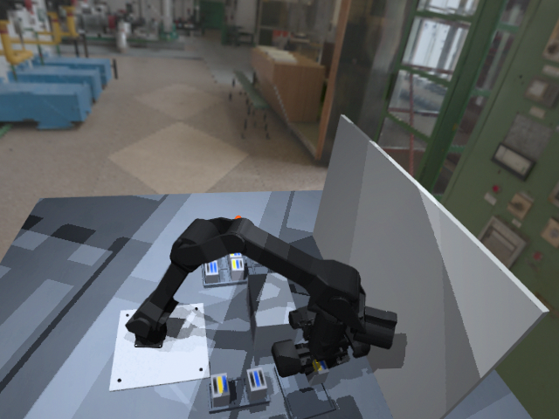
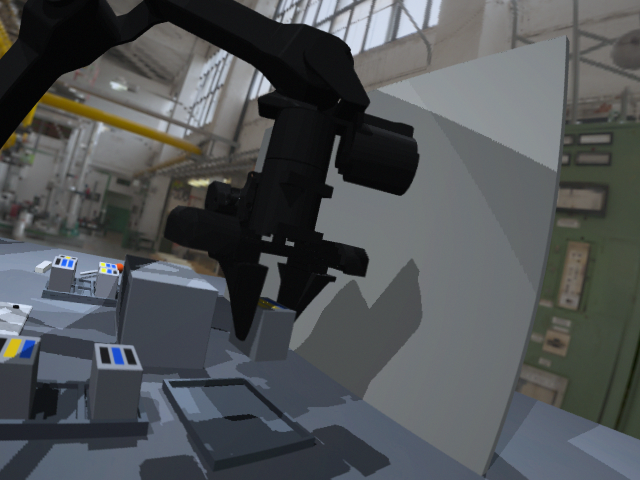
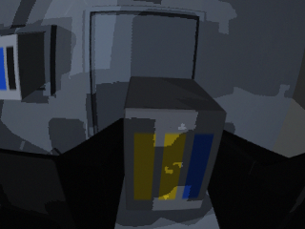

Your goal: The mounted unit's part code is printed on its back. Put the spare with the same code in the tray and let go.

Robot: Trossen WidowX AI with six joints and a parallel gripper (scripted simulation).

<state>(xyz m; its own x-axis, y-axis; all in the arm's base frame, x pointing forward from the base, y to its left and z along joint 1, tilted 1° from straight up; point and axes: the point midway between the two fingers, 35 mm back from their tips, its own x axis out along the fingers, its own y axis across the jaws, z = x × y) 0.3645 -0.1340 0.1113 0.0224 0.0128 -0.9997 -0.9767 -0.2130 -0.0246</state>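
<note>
Now: gripper tip 1 cm past the flat tray and 8 cm above it. From my gripper tip the other things lie so: rack (15 cm behind, 1 cm to the right, 8 cm below); then grey panel (16 cm ahead, 21 cm to the left, 14 cm above); then mounted unit (8 cm behind, 19 cm to the left, 3 cm below).
</note>
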